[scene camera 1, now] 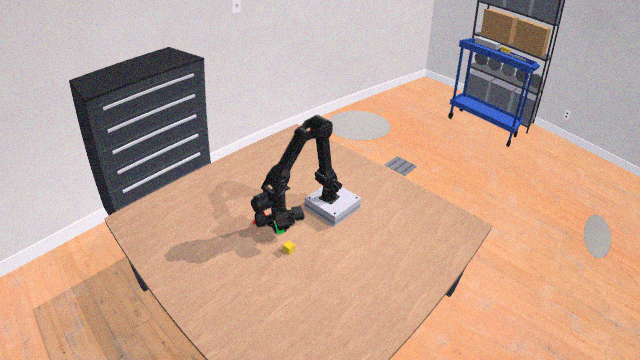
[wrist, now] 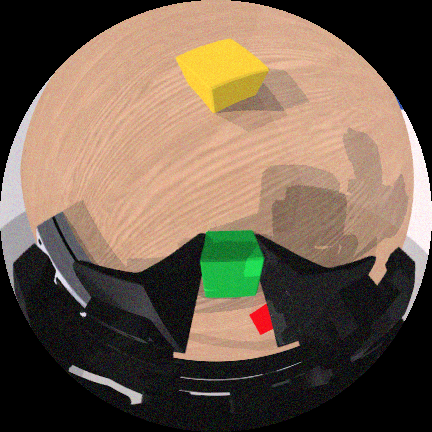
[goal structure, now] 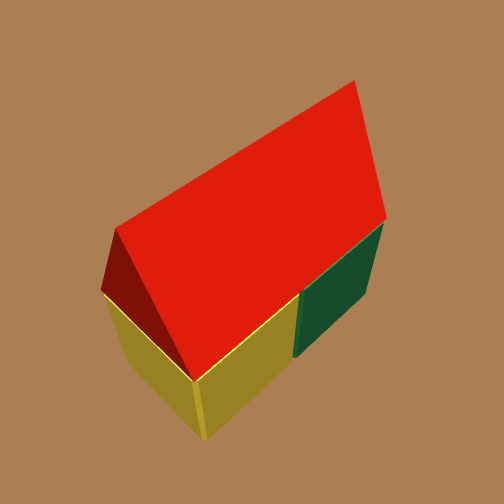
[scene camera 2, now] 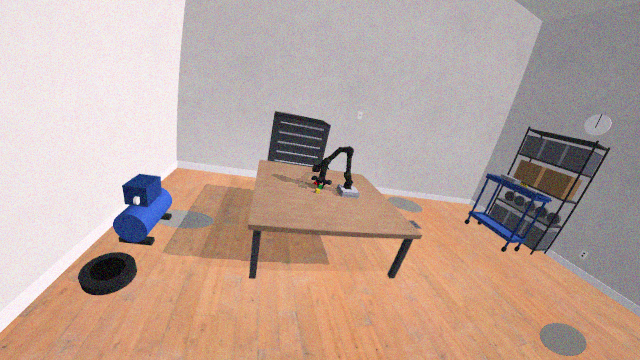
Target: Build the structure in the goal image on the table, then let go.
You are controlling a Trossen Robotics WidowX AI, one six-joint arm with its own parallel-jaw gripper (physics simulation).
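Where they show: gripper, fingertip midpoint: (scene camera 1: 280, 232) (wrist: 228, 239) (scene camera 2: 320, 188); arm's base at its link origin: (scene camera 1: 329, 197) (wrist: 69, 296) (scene camera 2: 347, 187).
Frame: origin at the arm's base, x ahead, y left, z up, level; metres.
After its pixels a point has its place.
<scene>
My gripper (scene camera 1: 280, 223) {z -0.053, x 0.249, y -0.060 m} (wrist: 228, 239) {z -0.053, x 0.249, y -0.060 m} points down over the table and is shut on a green cube (scene camera 1: 280, 230) {z -0.040, x 0.252, y -0.056 m} (scene camera 2: 321, 187) {z -0.036, x 0.242, y -0.048 m} (wrist: 231, 278) {z -0.023, x 0.245, y -0.066 m}, with a finger against each side. The cube is at or close above the table top; I cannot tell which. A yellow cube (scene camera 1: 289, 247) {z -0.023, x 0.318, y 0.041 m} (scene camera 2: 317, 191) {z -0.036, x 0.314, y 0.046 m} (wrist: 222, 65) sits on the table apart from the green one, nearer the front in scene camera 1. A red block (scene camera 1: 256, 220) (wrist: 262, 320) {z -0.040, x 0.222, y -0.173 m} lies on the other side of the green cube, mostly hidden by the gripper in scene camera 1 and partly behind the right finger in the wrist view.
The arm's pale base plate (scene camera 1: 334, 212) {z 0.002, x 0.069, y 0.072 m} (scene camera 2: 348, 193) {z -0.014, x 0.028, y 0.095 m} stands on the wooden table (scene camera 1: 350, 290) {z -0.056, x 0.334, y 0.324 m} (scene camera 2: 320, 215) {z -0.055, x 0.408, y 0.414 m}, close to the gripper. A dark drawer cabinet (scene camera 1: 150, 95) (scene camera 2: 300, 140) stands behind the table. A blue cart (scene camera 1: 485, 114) stands farther off, by a shelf rack.
</scene>
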